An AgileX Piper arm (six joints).
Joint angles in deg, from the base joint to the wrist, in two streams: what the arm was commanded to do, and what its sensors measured. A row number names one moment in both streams.
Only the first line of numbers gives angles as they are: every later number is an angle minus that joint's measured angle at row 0.
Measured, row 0:
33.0, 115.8, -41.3, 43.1, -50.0, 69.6
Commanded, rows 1 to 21:
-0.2, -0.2, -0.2, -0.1, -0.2, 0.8
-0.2, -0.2, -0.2, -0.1, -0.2, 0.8
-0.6, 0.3, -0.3, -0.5, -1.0, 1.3
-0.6, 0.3, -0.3, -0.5, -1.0, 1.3
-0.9, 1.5, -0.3, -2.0, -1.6, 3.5
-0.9, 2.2, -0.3, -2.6, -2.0, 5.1
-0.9, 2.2, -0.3, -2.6, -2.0, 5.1
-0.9, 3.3, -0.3, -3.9, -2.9, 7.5
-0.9, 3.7, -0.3, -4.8, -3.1, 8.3
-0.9, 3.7, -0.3, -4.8, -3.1, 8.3
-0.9, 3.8, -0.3, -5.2, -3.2, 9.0
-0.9, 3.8, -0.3, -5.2, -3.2, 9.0
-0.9, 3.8, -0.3, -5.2, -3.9, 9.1
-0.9, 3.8, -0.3, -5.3, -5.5, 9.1
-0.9, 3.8, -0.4, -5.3, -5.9, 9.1
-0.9, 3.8, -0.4, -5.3, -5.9, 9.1
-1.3, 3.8, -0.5, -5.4, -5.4, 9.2
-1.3, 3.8, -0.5, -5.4, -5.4, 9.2
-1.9, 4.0, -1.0, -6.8, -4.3, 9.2
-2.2, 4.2, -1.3, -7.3, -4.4, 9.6
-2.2, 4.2, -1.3, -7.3, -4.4, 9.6
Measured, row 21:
-1.3, 4.1, -0.2, -5.4, -4.5, 9.0
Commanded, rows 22 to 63:
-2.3, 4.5, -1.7, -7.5, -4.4, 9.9
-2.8, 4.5, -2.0, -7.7, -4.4, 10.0
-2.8, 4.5, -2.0, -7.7, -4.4, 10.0
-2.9, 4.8, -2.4, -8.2, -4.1, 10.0
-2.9, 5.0, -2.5, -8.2, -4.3, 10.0
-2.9, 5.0, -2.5, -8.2, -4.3, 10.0
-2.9, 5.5, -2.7, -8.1, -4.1, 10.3
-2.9, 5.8, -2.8, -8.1, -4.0, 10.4
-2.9, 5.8, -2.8, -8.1, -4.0, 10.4
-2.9, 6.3, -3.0, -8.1, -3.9, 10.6
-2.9, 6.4, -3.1, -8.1, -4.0, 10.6
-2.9, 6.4, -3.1, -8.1, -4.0, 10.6
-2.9, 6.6, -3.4, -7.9, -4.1, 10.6
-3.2, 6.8, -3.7, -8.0, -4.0, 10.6
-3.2, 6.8, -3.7, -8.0, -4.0, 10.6
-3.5, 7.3, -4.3, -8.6, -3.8, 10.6
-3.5, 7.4, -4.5, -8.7, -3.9, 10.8
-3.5, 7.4, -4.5, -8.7, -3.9, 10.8
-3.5, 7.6, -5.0, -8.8, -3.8, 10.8
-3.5, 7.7, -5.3, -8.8, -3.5, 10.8
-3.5, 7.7, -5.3, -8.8, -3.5, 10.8
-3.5, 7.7, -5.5, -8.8, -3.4, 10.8
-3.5, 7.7, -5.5, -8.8, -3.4, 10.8
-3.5, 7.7, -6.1, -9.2, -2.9, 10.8
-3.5, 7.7, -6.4, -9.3, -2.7, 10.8
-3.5, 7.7, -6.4, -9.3, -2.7, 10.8
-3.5, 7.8, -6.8, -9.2, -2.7, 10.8
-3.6, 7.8, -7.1, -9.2, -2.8, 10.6
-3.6, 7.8, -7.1, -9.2, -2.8, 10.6
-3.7, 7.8, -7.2, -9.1, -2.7, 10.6
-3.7, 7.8, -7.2, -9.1, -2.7, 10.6
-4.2, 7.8, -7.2, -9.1, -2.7, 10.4
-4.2, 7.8, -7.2, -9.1, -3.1, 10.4
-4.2, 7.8, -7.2, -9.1, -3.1, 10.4
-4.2, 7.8, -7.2, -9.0, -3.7, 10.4
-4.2, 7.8, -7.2, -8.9, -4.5, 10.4
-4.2, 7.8, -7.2, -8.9, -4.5, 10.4
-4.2, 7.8, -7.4, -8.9, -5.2, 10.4
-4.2, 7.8, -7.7, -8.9, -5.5, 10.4
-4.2, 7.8, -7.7, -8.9, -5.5, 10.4
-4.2, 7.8, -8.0, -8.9, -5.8, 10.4
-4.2, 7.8, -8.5, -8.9, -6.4, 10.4
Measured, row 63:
-3.8, 8.0, -6.8, -8.3, -2.8, 10.7
